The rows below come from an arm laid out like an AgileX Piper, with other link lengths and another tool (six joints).
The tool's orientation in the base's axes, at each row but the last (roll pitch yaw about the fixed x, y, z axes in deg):
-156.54 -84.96 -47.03
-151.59 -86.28 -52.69
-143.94 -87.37 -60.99
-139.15 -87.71 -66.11
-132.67 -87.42 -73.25
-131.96 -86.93 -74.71
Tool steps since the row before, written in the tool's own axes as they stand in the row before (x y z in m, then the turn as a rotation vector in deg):
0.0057 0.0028 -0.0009 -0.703 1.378 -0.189
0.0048 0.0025 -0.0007 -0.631 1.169 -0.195
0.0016 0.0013 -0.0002 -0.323 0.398 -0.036
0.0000 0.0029 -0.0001 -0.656 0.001 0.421
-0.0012 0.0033 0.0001 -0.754 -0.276 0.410
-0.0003 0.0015 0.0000 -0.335 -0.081 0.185
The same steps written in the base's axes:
-0.0016 -0.0026 0.0057 -0.767 -1.141 -0.733
-0.0015 -0.0022 0.0048 -0.684 -0.952 -0.655
-0.0007 -0.0012 0.0016 -0.208 -0.333 -0.332
-0.0013 -0.0026 -0.0001 0.370 -0.156 -0.668
-0.0014 -0.0030 -0.0013 0.480 0.102 -0.757
-0.0007 -0.0013 -0.0004 0.197 0.007 -0.338

